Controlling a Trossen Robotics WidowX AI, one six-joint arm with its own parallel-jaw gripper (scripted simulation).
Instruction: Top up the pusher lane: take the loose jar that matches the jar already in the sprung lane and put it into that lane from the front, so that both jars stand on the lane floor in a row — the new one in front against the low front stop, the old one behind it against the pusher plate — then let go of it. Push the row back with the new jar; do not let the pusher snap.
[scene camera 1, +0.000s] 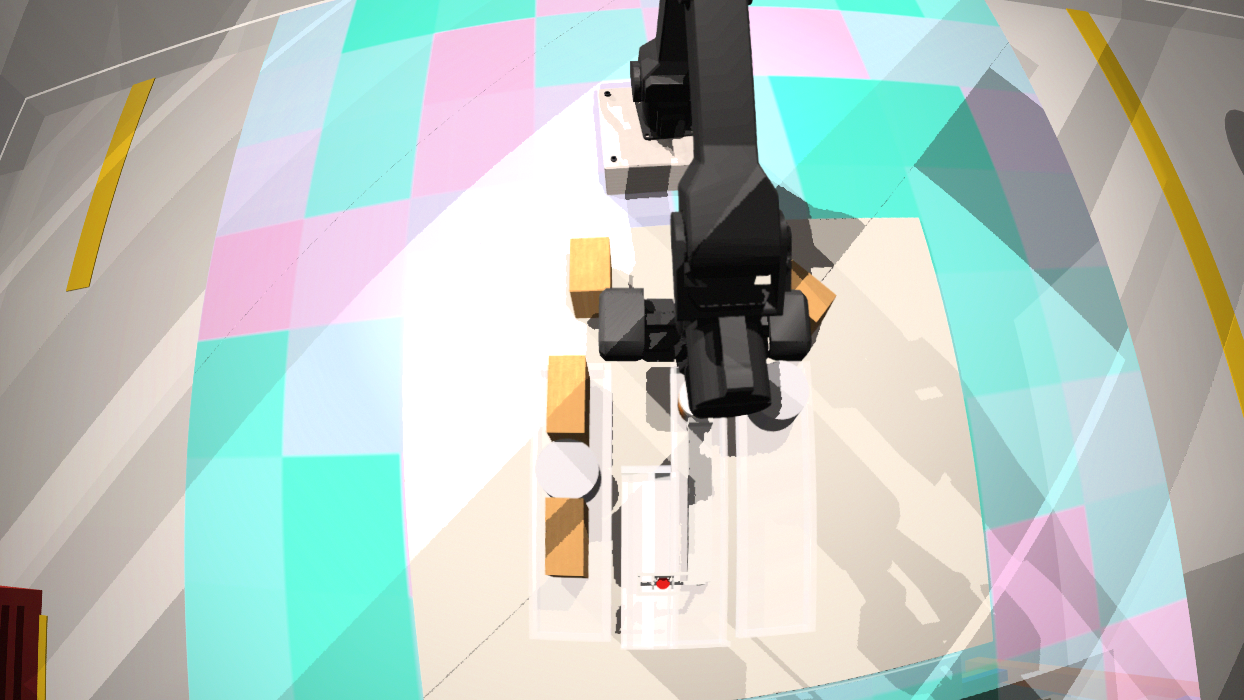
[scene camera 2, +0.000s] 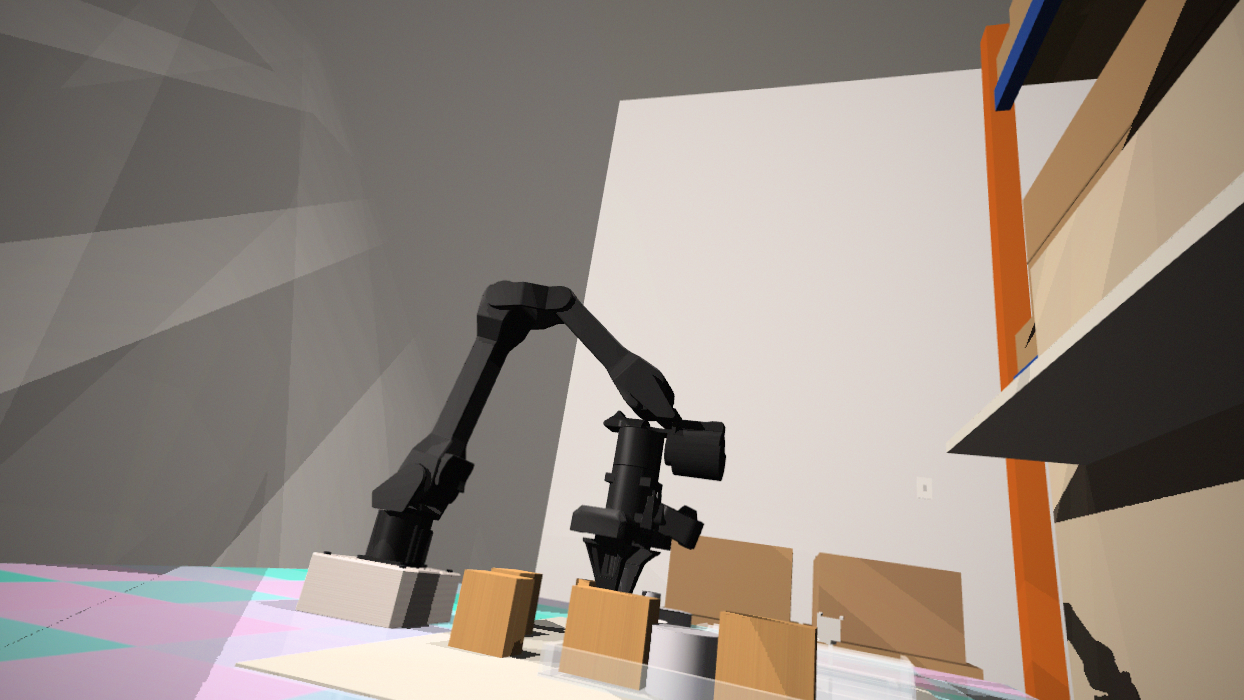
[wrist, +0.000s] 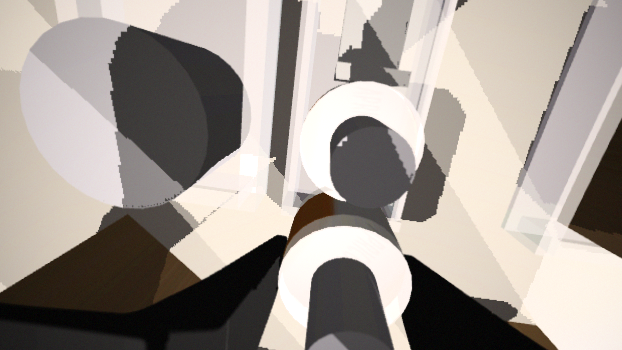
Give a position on a clear sprung lane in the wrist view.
319, 37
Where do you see my gripper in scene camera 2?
At 613, 609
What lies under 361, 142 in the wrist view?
A jar.
